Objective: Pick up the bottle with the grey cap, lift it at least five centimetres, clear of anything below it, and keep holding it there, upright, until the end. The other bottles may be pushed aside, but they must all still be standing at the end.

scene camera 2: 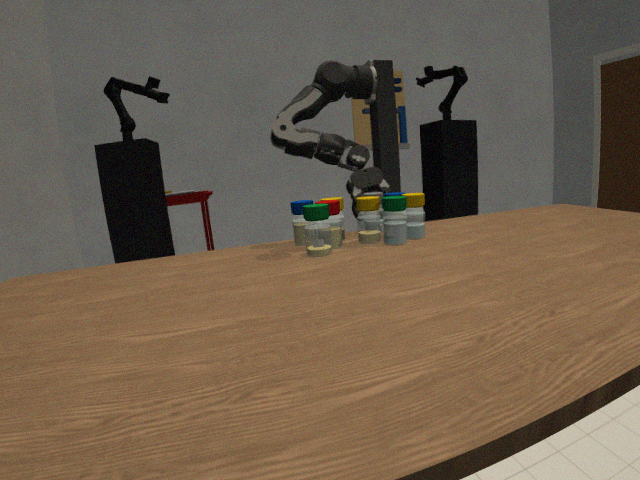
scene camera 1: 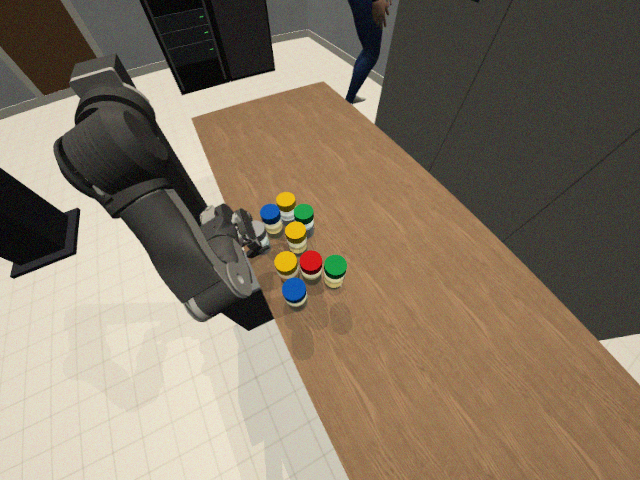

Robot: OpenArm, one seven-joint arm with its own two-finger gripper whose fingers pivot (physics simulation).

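Note:
The bottle with the grey cap (scene camera 1: 262, 232) stands upright near the table's left edge in scene camera 1; in scene camera 2 its grey cap (scene camera 2: 373, 195) barely shows behind a yellow-capped bottle. My gripper (scene camera 1: 253, 240) (scene camera 2: 357, 206) is low at this bottle, its fingers closed around it and partly hiding it; the far finger is hard to see. Close by stand a blue-capped bottle (scene camera 1: 270, 214), a yellow-capped one (scene camera 1: 285, 201), a green-capped one (scene camera 1: 303, 213) and another yellow-capped bottle (scene camera 1: 295, 232) (scene camera 2: 368, 204). All stand upright.
Nearer in scene camera 1 stand a yellow-capped bottle (scene camera 1: 285, 263), a red-capped one (scene camera 1: 310, 262), a green-capped one (scene camera 1: 335, 266) (scene camera 2: 316, 212) and a blue-capped one (scene camera 1: 294, 290) (scene camera 2: 301, 207). The wooden table (scene camera 1: 413, 258) (scene camera 2: 320, 351) extends beyond them.

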